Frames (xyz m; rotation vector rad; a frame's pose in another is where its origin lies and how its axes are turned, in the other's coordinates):
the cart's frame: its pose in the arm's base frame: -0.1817 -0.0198 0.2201 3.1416 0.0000 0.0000
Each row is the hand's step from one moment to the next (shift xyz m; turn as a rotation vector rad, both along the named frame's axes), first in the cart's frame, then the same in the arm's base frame.
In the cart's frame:
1: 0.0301 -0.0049 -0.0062 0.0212 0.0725 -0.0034
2: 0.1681 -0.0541 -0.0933 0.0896 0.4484 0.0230
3: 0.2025 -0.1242 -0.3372 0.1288 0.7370 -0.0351
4: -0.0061 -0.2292 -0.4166 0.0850 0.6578 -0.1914
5: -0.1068 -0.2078 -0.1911 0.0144 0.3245 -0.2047
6: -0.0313 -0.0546 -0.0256 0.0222 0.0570 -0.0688
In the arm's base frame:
1: 0.0301 0.0049 0.0062 0.0212 -0.0725 0.0034
2: 0.1681 0.0541 0.0933 0.0896 -0.4484 -0.0230
3: 0.2025 0.1242 0.3372 0.1288 -0.7370 0.0351
4: -0.0061 0.2292 0.4166 0.0850 -0.6578 0.1914
5: -0.1068 0.2078 0.1911 0.0144 -0.3245 0.2047
6: -0.0313 0.0546 0.0256 0.0222 -0.0570 0.0688

